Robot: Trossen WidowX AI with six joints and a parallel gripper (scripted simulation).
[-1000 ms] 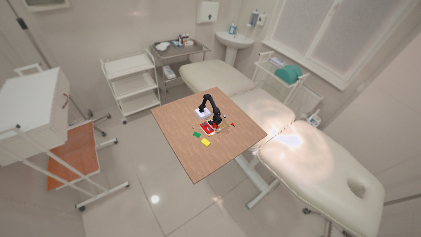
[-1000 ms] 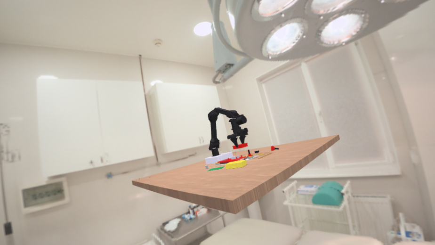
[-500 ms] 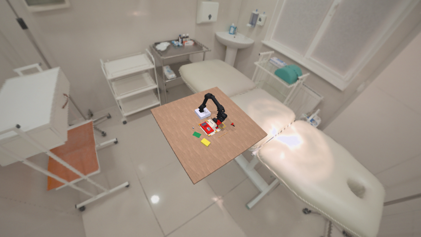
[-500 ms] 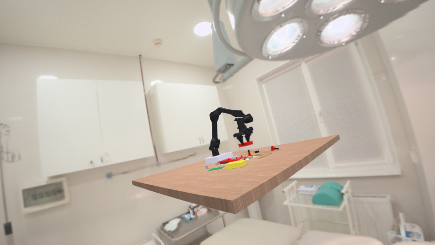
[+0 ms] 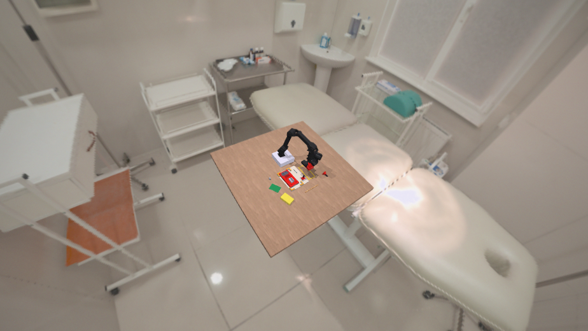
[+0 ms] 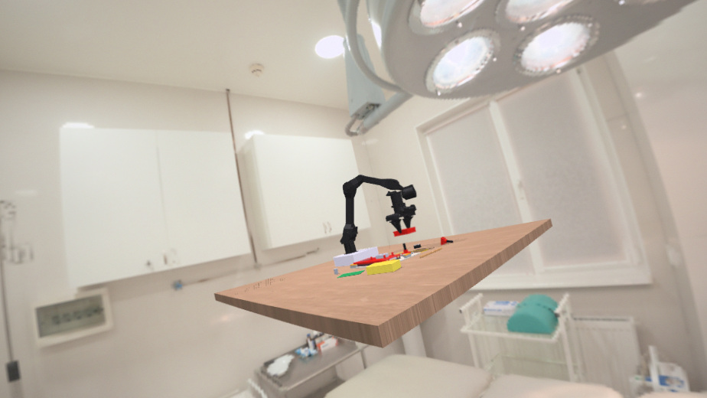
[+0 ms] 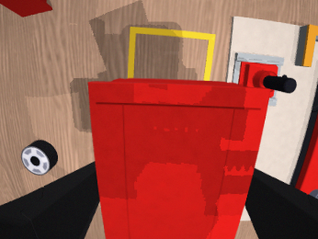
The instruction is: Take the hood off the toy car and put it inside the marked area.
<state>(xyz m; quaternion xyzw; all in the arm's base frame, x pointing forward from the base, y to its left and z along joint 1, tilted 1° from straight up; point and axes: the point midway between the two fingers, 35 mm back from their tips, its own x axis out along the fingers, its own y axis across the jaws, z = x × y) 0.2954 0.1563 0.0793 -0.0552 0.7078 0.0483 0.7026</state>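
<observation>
The black axle lies 80 mm to the right of my gripper tip, 70 mm below it and 60 mm ahead of it. Round my gripper tip: white wheel 150 mm to the left, 100 mm below, 80 mm behind; red hood 10 mm above; green plate 390 mm to the right, 110 mm below, 40 mm ahead.
</observation>
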